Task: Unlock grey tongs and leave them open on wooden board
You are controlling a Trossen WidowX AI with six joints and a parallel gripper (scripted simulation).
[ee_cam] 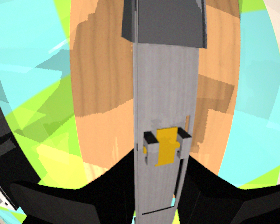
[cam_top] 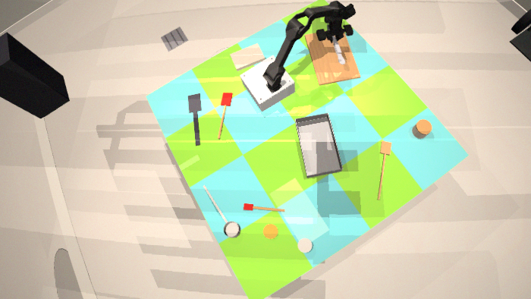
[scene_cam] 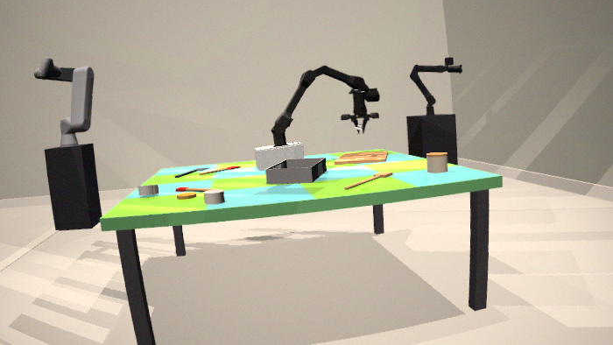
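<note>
My gripper tip is 120 mm above the wooden board. Round my gripper tip: jar 640 mm ahead, 110 mm to the left, 90 mm below; red spatula 40 mm behind, 700 mm to the right, 120 mm below; grey roasting tin 410 mm ahead, 390 mm to the right, 100 mm below.
</note>
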